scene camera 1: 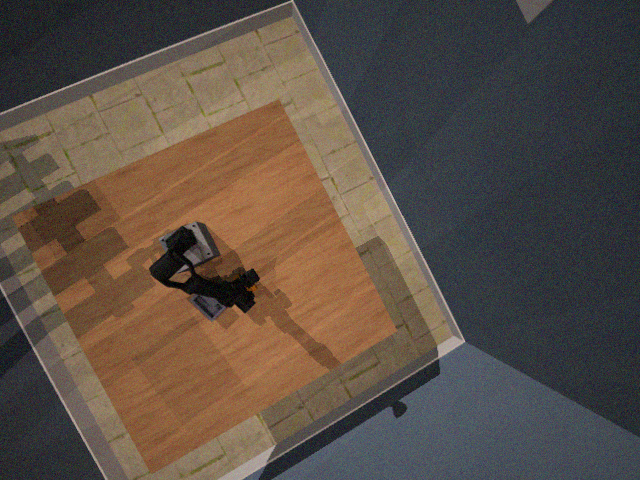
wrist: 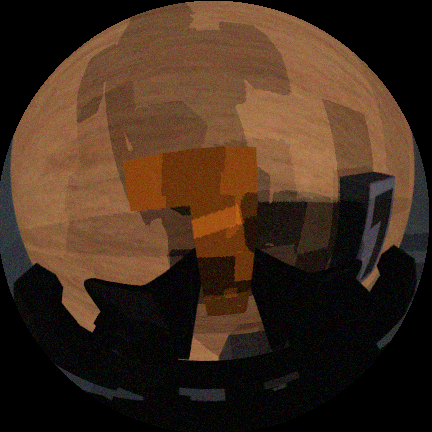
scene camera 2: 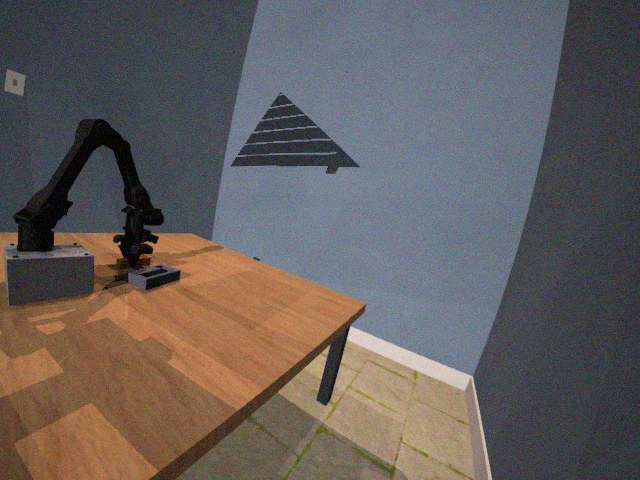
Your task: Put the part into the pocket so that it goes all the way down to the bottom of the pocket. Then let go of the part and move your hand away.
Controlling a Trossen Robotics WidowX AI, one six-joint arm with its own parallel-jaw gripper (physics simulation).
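Places are measured from the arm's base along level axes (x ahead, y left, z up), in metres.
Pixels of known places: gripper, between the fingertips: (scene camera 1: pixel 241 282) (wrist: pixel 221 249) (scene camera 2: pixel 130 266); arm's base, origin of its link: (scene camera 1: pixel 187 239) (scene camera 2: pixel 34 248).
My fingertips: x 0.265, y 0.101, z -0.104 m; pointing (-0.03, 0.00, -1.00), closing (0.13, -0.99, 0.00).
Note:
For each thing: its top centre in the pictures, then the offset to it from my fingertips. Level surfaces: height alone.
- orange L-shaped part, centre of its top: (wrist: pixel 197 263) (scene camera 2: pixel 132 257) (scene camera 1: pixel 244 283) dx +0.009, dy +0.017, dz +0.030 m
- grey block with the pocket, centre of its top: (wrist: pixel 375 243) (scene camera 2: pixel 155 270) (scene camera 1: pixel 207 304) dx +0.024, dy -0.165, dz +0.036 m
- wooden table, height of its surface: dz +0.000 m
The orange L-shaped part (scene camera 1: pixel 251 287) (scene camera 2: pixel 145 259) (wrist: pixel 210 175) lies flat on the table, or very near it. My gripper (scene camera 2: pixel 132 262) (wrist: pixel 221 249) points down and is shut on the long arm of the part, with one finger against each side in the wrist view. The short arm sticks out to the left there. The grey block with the pocket (scene camera 1: pixel 214 315) (scene camera 2: pixel 136 280) (wrist: pixel 351 220) stands beside the part, apart from it, to the right in the wrist view. Its dark opening faces up. In scene camera 1 the arm covers some of the block and most of the part.
The grey base box (scene camera 1: pixel 207 242) (scene camera 2: pixel 49 276) carries the arm and stands close to the block. The wooden table (scene camera 1: pixel 289 206) (scene camera 2: pixel 232 310) has patchy shadows on it. Its edge and a dark leg (scene camera 2: pixel 333 369) show in scene camera 2.

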